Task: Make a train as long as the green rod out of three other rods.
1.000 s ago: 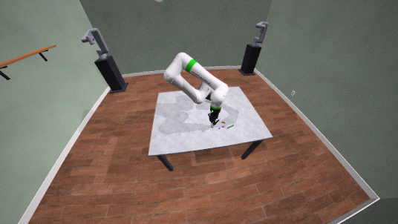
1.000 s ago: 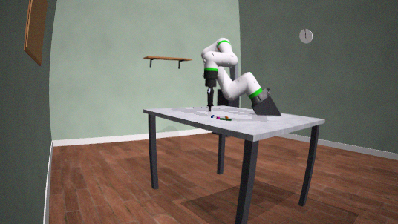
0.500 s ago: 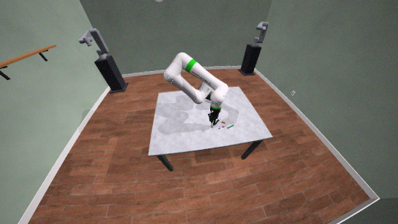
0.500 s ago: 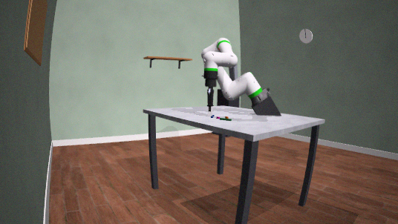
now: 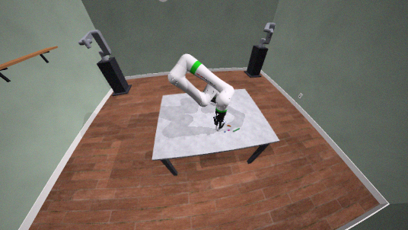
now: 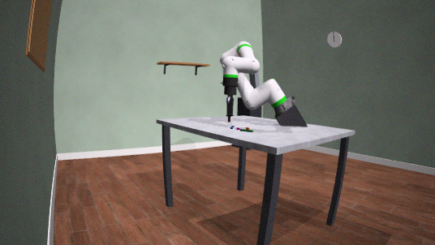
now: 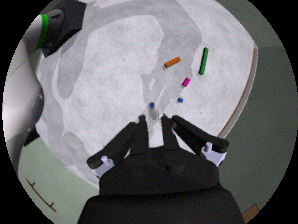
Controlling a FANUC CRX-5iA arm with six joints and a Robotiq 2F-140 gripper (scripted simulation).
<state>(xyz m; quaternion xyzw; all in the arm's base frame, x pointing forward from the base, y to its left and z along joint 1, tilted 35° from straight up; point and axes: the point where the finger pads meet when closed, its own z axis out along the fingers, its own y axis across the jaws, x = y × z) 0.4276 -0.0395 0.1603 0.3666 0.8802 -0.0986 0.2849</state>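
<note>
My gripper is now 3 cm above the grey rod. Also, from my hand: orange rod 2 cm behind, 13 cm to the left, 3 cm below; then green rod 4 cm ahead, 19 cm to the left, 3 cm below; then magenta rod 3 cm ahead, 11 cm to the left, 3 cm below.
</note>
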